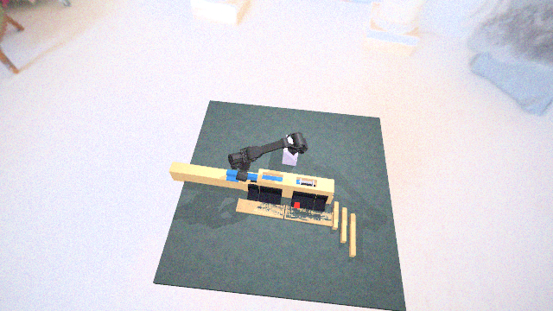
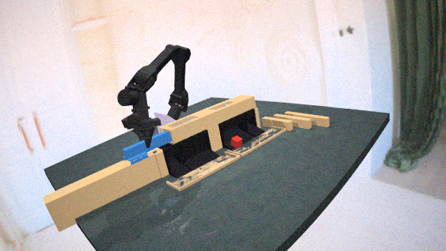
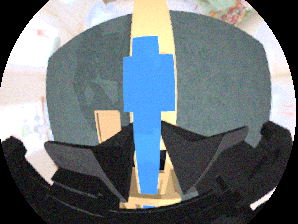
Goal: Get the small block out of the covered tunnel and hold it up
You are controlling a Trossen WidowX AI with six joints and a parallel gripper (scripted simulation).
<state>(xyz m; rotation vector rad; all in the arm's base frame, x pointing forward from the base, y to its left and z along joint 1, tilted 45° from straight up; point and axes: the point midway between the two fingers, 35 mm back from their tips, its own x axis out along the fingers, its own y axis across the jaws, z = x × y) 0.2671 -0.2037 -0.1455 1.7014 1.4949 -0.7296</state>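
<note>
The tan tunnel lies 80 mm to the left of my gripper tip, 50 mm below it and 20 mm ahead of it. Also, from my gripper tip: red block 350 mm to the left, 100 mm below, 60 mm ahead.
</note>
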